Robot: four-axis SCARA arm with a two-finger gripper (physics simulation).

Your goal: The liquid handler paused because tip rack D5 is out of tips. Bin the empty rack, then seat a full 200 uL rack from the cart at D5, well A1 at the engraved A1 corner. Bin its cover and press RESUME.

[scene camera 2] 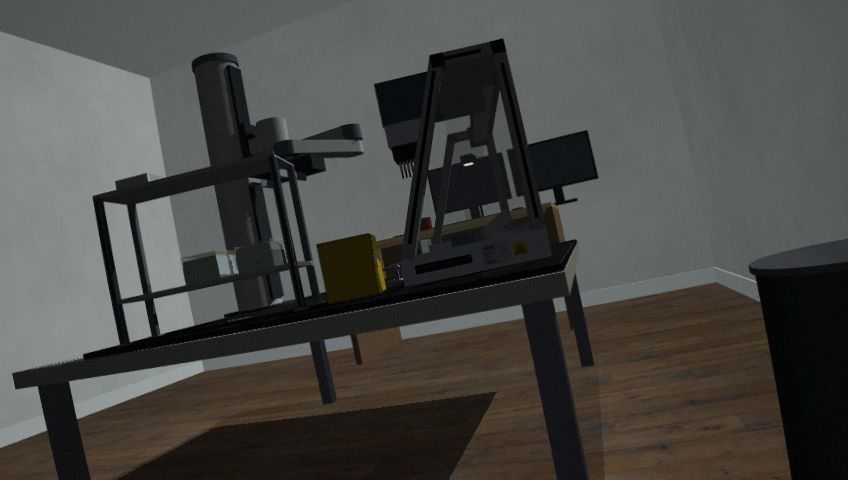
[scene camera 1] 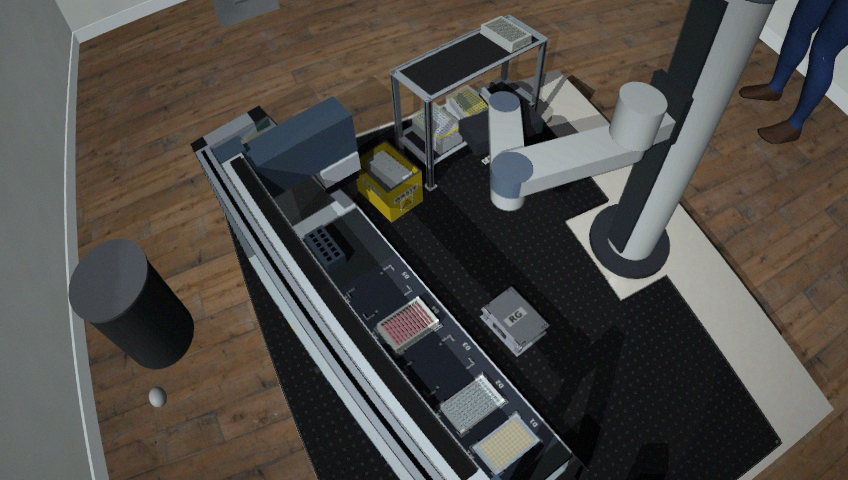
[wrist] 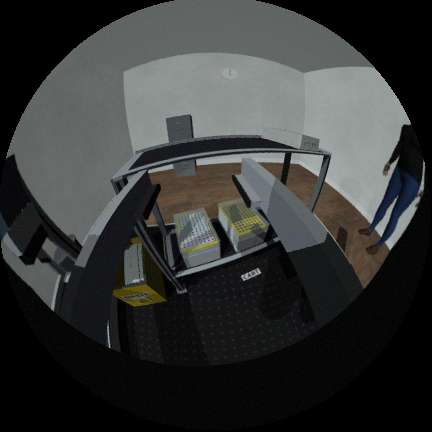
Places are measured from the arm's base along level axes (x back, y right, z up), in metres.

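Where they show: gripper, fingertip midpoint: (scene camera 2: 262,177) (scene camera 1: 467,95) (wrist: 194,171); arm's base at its link origin: (scene camera 1: 629,242).
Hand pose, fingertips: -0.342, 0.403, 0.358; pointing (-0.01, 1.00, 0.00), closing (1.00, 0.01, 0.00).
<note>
Things, the pixels of their top centre, and the offset from my fingertips, as dx, dy, dz. Level surfaces: height alone.
- left rack at its top centre: (wrist: 192,225) (scene camera 2: 260,242) (scene camera 1: 437,119) -0.030, +0.118, -0.175
- right rack at its top centre: (scene camera 2: 209,254) (wrist: 241,212) (scene camera 1: 470,100) +0.097, +0.147, -0.175
- yellow waste bin at its top centre: (scene camera 2: 347,239) (scene camera 1: 386,165) (wrist: 124,260) -0.219, +0.048, -0.210
- grey rack at its top centre: (scene camera 1: 389,166) (wrist: 132,261) -0.207, +0.058, -0.229
- pale rack at its top centre: (scene camera 2: 144,180) (wrist: 290,131) (scene camera 1: 506,29) +0.224, +0.177, +0.036
- red-filled plate at its top centre: (scene camera 1: 407,322) (scene camera 2: 449,241) -0.355, -0.387, -0.256
- grey box marked RG at its top centre: (scene camera 1: 515,315) (scene camera 2: 385,266) -0.104, -0.475, -0.290
- black mat at its surface level: dz -0.345
My gripper (scene camera 1: 473,102) (wrist: 194,171) is open and empty, its fingers wide apart in front of the cart's lower shelf. The cart (scene camera 1: 429,145) (scene camera 2: 286,220) (wrist: 227,264) carries two tip racks there. The left rack (scene camera 1: 438,126) (wrist: 198,239) has a pale perforated top, a yellow band and what looks like a clear cover. The right rack (scene camera 1: 468,102) (wrist: 243,222) has a yellow perforated top. The yellow waste bin (scene camera 1: 389,199) (scene camera 2: 349,268) (wrist: 150,295) holds a grey rack (scene camera 1: 389,168) (wrist: 132,262). Position D5 (scene camera 1: 377,291) shows bare deck with corner brackets. The RESUME button cannot be made out.
A pale rack (scene camera 1: 505,33) (scene camera 2: 133,181) (wrist: 309,142) stands on the cart's top shelf. The cart's front left post stands beside the bin. A red-filled plate (scene camera 1: 409,324) is next to D5. A grey box marked RG (scene camera 1: 514,318) lies on the black mat (scene camera 1: 684,380).
</note>
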